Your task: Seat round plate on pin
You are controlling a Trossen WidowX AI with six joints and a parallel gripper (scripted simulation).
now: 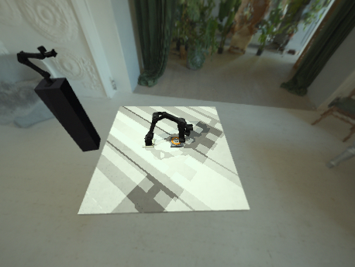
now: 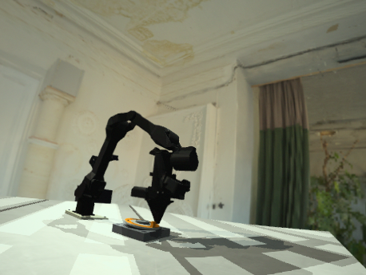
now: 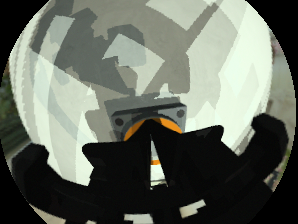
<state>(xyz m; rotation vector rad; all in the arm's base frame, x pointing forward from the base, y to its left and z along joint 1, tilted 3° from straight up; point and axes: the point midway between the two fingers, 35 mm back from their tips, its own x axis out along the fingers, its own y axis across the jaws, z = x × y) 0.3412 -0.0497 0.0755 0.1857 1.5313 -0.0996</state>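
Now: the round plate 30 mm behind my gripper tip and 10 mm below it. Also, from my gripper tip: base: 50 mm behind, 10 mm to the left, 20 mm below.
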